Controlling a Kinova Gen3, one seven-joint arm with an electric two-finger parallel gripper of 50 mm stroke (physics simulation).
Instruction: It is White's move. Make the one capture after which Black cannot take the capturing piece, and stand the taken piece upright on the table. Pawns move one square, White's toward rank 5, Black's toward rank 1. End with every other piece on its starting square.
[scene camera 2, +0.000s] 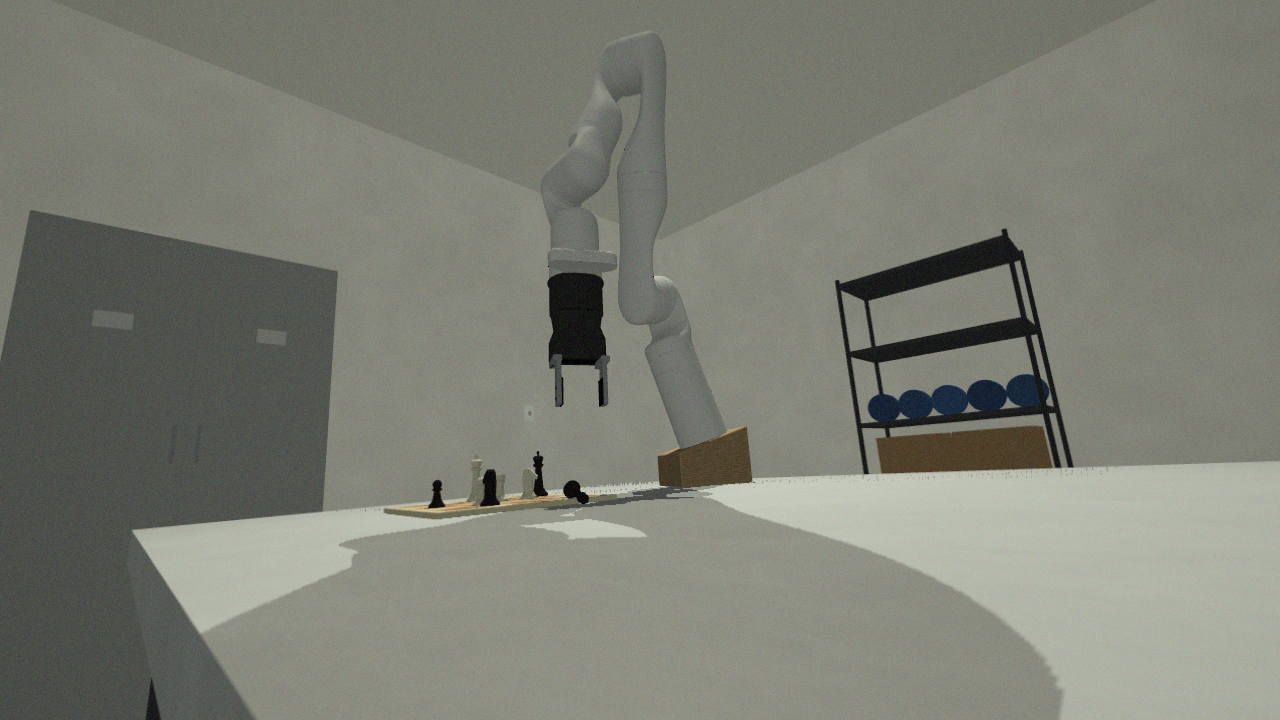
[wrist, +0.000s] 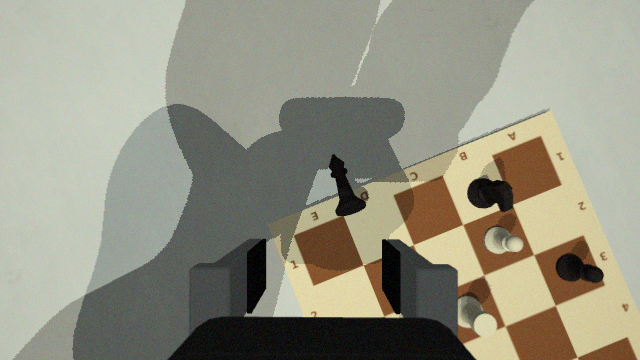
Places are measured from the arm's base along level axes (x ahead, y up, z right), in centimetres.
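Pixels of known places: gripper, between the fingertips: (scene camera 2: 581, 405) (wrist: 323, 264); arm's base, origin of its link: (scene camera 2: 703, 440).
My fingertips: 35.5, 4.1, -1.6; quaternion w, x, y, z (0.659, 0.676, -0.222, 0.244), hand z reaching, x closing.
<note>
For each thing: its top centre in the pictures, then the offset to it from my fingertips, as dx, dy, dz. "spot": a spot on its surface instead. Level surfaces: height alone.
- board, a spot on its surface: (wrist: 542, 122) (scene camera 2: 444, 511) spot: +17.6, -11.4, +3.3
- black piece with a pointed head, centre of its top: (wrist: 343, 180) (scene camera 2: 578, 480) +3.7, -9.3, -2.3
- black knight, centre of its top: (wrist: 508, 193) (scene camera 2: 489, 469) +10.9, -7.4, +4.7
- white pawn, centre of its top: (wrist: 518, 244) (scene camera 2: 481, 477) +9.7, -8.2, +7.8
- black pawn, centre of its top: (wrist: 599, 275) (scene camera 2: 437, 480) +12.4, -8.2, +12.4
- white flat-topped rook, centre of its top: (wrist: 485, 325) (scene camera 2: 499, 474) +4.9, -8.1, +10.3
- white king, centre of its top: (scene camera 2: 476, 454) +2.8, -5.1, +17.7
- white piece, centre of its top: (scene camera 2: 528, 468) +1.0, -7.4, +8.9
- black king, centre of its top: (scene camera 2: 537, 451) -3.6, -5.1, +12.0
- white table, height of its surface: dy -12.0
My gripper (scene camera 2: 581, 401) (wrist: 323, 264) is open and empty, high above the board (scene camera 2: 435, 513) (wrist: 542, 122), over its E1 corner area. A black piece with a pointed head (scene camera 2: 572, 490) (wrist: 343, 186) lies on its side across the board's edge by the D label, base on the border, head beyond it. On the board stand a black knight (scene camera 2: 489, 488) (wrist: 492, 194) on B1, a white pawn (wrist: 500, 240) on B2, a black pawn (scene camera 2: 435, 494) (wrist: 577, 267) on A3 and a white flat-topped rook (wrist: 475, 315) on C3, partly beside my finger.
In the scene view a white king (scene camera 2: 476, 479), a white piece (scene camera 2: 528, 484) and a black king (scene camera 2: 538, 474) stand on the board. The robot's wooden base block (scene camera 2: 707, 458) stands behind it on the white table (scene camera 2: 895, 528). Arm shadows cross the table. A black rack (scene camera 2: 939, 337) stands beyond.
</note>
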